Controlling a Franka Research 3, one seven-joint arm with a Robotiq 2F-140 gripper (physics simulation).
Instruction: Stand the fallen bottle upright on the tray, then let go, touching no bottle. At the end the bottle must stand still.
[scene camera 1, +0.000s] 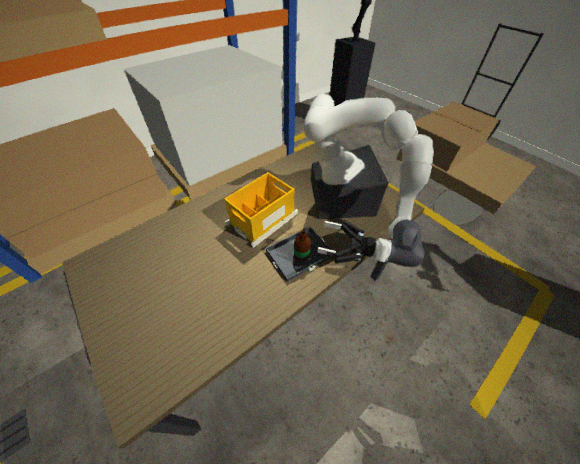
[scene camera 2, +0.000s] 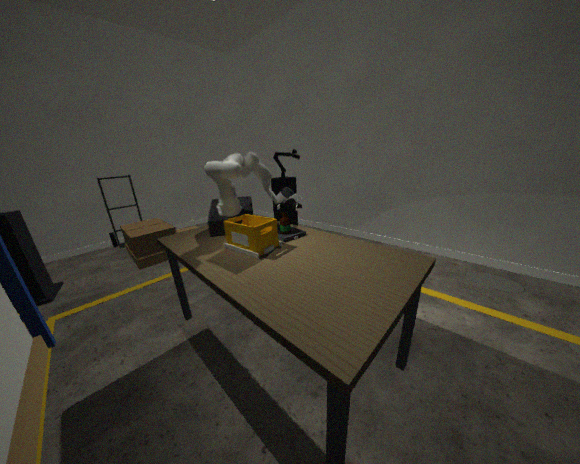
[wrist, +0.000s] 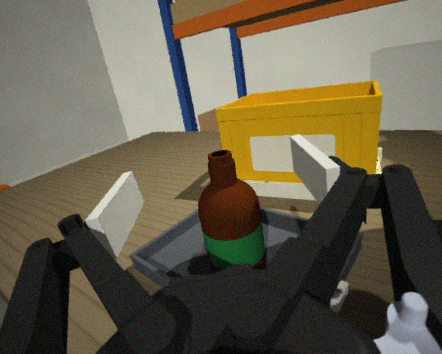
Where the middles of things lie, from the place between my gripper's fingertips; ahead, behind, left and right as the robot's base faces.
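Brown bottle (wrist: 229, 211) at present 90 mm below my hand, 60 mm to the right of it and 50 mm ahead of it.
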